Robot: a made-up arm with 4 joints.
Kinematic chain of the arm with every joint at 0, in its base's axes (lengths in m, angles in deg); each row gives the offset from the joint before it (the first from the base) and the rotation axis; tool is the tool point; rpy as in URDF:
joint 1: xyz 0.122 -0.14 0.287 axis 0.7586 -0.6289 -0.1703
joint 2: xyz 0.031 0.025 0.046 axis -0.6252 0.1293 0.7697
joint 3: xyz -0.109 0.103 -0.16 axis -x
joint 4: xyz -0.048 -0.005 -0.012 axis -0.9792 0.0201 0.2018
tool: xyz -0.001 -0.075 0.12 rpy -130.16 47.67 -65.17
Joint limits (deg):
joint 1: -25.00..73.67
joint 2: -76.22..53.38
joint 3: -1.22..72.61
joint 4: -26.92..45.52
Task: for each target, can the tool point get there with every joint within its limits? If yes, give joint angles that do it. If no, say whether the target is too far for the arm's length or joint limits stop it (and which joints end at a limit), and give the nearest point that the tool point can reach.
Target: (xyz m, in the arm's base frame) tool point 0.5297 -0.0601 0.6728
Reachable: no: too far | nearest point 0.2478 0.0367 0.5797 | short by 0.312 m
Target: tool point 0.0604 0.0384 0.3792
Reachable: yes | joints 12.43 -40.64 43.77 -11.10
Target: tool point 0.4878 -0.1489 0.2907
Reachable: no: joint limits stop it (at a limit: joint 2, joint 3) | nearest point 0.3002 0.1580 0.3770 | short by 0.370 m
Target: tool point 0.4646 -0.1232 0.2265
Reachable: no: joint limits stop it (at a limit: joint 1, joint 2, joint 3) | nearest point 0.2940 0.1754 0.2838 | short by 0.349 m
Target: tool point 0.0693 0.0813 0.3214
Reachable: yes | joints -16.94 -36.03 55.56 -9.09
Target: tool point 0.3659 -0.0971 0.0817
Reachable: no: joint limits stop it (at a limit: joint 1, joint 3, joint 4) | nearest point 0.0750 -0.1402 0.1446 | short by 0.301 m
